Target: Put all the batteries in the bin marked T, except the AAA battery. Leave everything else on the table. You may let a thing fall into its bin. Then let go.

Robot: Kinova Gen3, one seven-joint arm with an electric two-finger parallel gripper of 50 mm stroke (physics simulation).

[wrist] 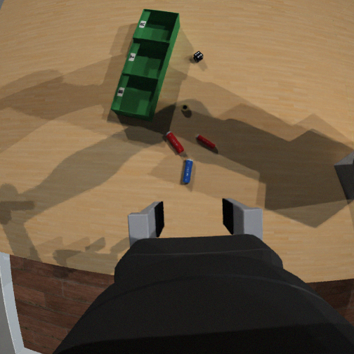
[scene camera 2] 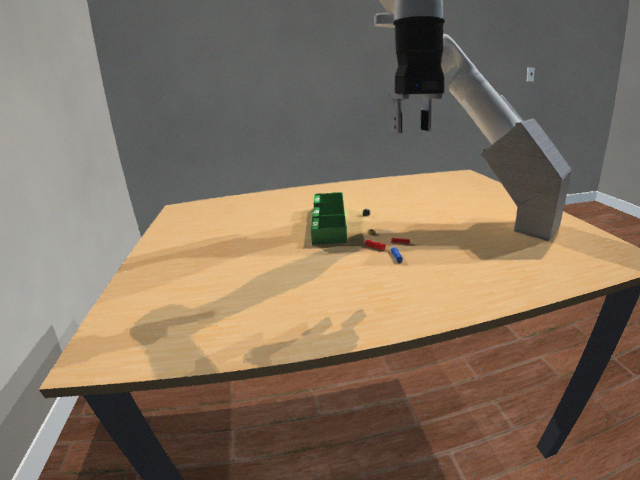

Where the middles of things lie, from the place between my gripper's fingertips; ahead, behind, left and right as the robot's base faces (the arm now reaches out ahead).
Scene:
My gripper is now 7 cm short of the green three-part bin [scene camera 2: 328, 226], 29 cm to the left of it and 25 cm above it.

